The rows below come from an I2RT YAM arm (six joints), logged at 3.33 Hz.
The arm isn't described. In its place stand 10 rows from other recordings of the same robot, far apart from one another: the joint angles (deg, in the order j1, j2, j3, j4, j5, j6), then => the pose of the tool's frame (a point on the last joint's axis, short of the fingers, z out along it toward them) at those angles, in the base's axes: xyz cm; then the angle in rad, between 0 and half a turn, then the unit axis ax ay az.
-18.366 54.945 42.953 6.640 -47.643 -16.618 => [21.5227 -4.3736 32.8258 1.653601 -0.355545 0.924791 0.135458]
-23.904 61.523 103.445 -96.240 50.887 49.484 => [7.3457 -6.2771 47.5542 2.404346 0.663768 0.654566 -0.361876]
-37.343 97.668 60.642 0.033 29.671 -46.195 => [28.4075 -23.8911 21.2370 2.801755 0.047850 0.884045 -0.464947]
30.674 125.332 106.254 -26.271 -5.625 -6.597 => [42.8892 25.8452 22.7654 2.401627 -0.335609 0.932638 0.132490]
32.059 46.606 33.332 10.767 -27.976 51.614 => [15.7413 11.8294 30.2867 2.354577 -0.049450 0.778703 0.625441]
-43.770 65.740 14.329 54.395 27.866 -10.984 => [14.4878 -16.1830 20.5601 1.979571 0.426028 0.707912 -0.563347]
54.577 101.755 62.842 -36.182 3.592 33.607 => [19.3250 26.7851 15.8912 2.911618 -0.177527 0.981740 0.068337]
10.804 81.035 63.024 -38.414 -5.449 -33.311 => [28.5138 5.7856 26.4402 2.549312 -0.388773 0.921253 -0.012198]
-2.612 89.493 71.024 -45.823 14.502 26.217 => [31.5368 -2.3311 25.9058 2.654405 0.276102 0.957990 -0.077604]
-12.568 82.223 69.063 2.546 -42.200 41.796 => [33.2329 -4.9589 35.9230 2.078923 0.143152 0.862554 0.485291]
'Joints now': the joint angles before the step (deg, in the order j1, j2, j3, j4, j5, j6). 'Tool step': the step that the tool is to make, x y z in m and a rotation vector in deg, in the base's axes. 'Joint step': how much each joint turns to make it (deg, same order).
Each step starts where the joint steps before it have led.
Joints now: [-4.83, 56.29, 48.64, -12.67, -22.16, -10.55]
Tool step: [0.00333, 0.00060, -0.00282, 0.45, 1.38, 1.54]
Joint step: [0.00, 1.12, 0.40, -0.80, -1.56, -0.27]
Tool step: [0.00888, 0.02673, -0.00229, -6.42, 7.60, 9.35]
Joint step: [6.73, 4.78, 5.71, -11.43, 0.66, -7.71]
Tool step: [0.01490, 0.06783, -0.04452, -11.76, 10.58, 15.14]
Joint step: [15.50, 10.67, 1.38, -5.76, 6.48, -7.79]
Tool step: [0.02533, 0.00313, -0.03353, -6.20, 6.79, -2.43]
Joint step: [-0.39, 9.14, 1.78, -1.18, 4.33, -0.85]
